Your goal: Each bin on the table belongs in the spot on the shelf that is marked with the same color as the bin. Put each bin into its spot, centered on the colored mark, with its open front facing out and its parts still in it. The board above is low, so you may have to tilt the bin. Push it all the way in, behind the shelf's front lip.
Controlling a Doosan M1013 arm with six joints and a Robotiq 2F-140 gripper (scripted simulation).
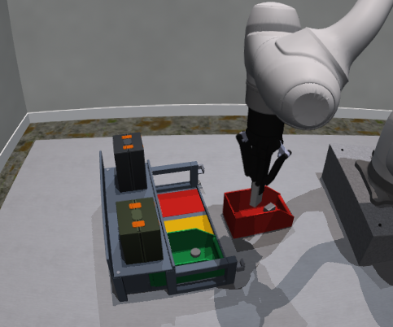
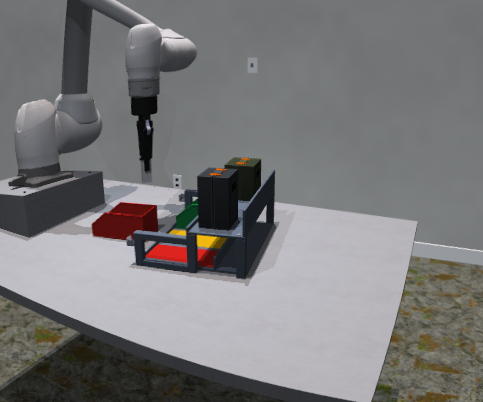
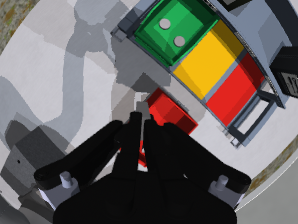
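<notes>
Right now my hand is 13 cm above the red bin, 8 cm to the left of it and 3 cm past it. From my hand the other things lie so: green bin 16 cm ahead, 13 cm below, 9 cm to the left.
</notes>
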